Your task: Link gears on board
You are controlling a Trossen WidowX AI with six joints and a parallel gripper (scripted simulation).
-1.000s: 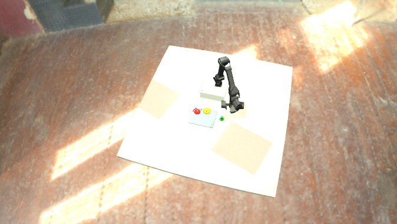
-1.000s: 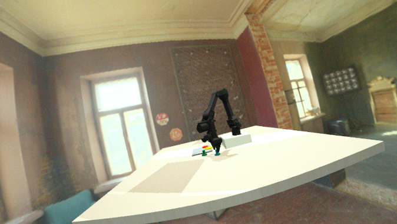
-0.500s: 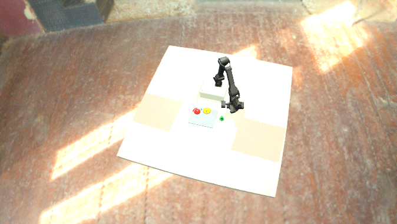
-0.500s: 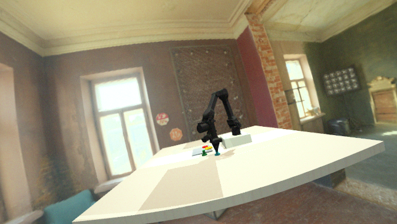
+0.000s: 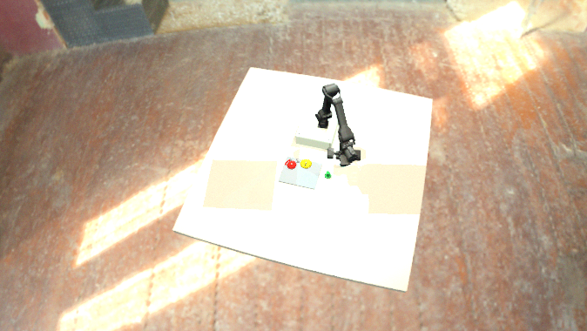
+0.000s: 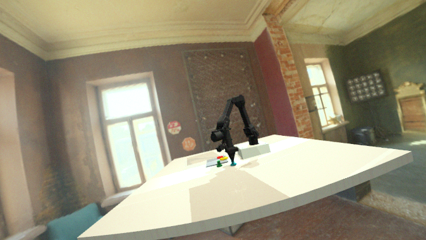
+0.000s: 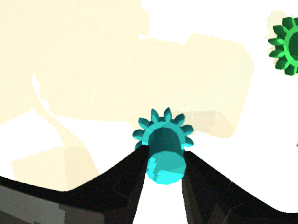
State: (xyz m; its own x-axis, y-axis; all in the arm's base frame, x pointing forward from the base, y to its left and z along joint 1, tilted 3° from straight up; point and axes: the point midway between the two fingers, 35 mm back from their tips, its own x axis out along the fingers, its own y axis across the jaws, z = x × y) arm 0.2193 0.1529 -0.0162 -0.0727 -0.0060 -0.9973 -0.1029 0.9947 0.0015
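My gripper tip is 290 mm to the left of the red gear, 60 mm short of it and 20 mm above it. Also, from my gripper tip: red arrow: 320 mm to the right, 40 mm ahead, 20 mm below; teal gear: 10 mm below; green gear: 90 mm ahead, 70 mm to the right, 20 mm below.
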